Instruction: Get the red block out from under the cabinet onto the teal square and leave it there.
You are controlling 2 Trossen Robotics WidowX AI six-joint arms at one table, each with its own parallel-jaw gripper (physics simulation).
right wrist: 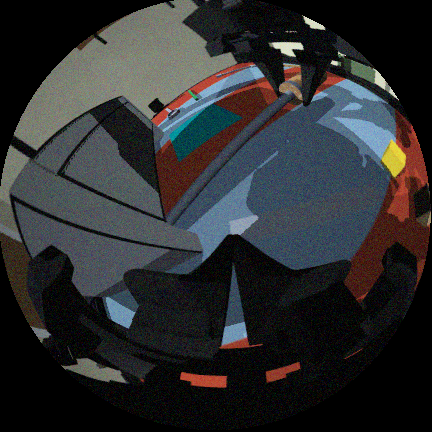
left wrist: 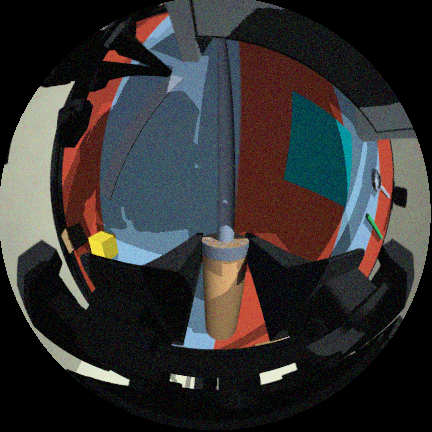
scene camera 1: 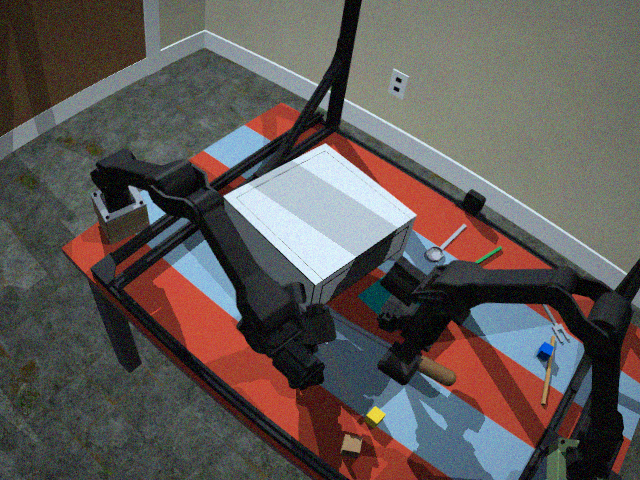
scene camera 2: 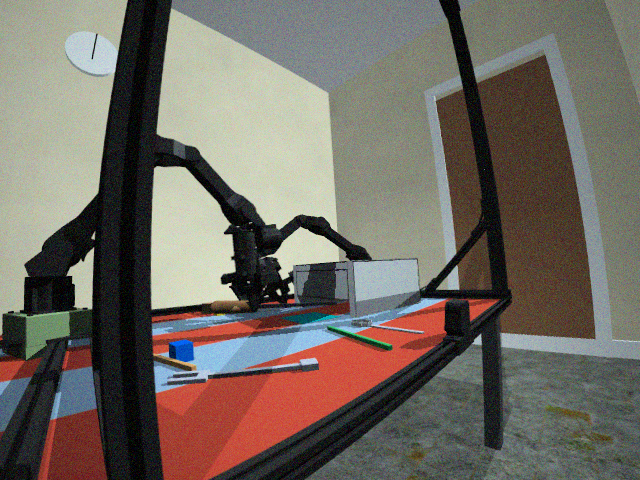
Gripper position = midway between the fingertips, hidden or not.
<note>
My left gripper (scene camera 1: 403, 358) grips a wooden-handled tool (scene camera 1: 428, 367), which still rests on the table. My right gripper (scene camera 1: 316, 335) is shut and touches a cabinet (scene camera 1: 277, 261). A flat strip (right wrist: 309, 213) rests on the table. I also see a teal square (left wrist: 319, 153).
The wooden-handled tool shows as well in the right wrist view (right wrist: 290, 90), in the left wrist view (left wrist: 224, 254) and in scene camera 2 (scene camera 2: 217, 307). The flat strip also shows in the left wrist view (left wrist: 156, 97). My left gripper shows as well in the right wrist view (right wrist: 293, 100), in the left wrist view (left wrist: 223, 238) and in scene camera 2 (scene camera 2: 251, 311).
</note>
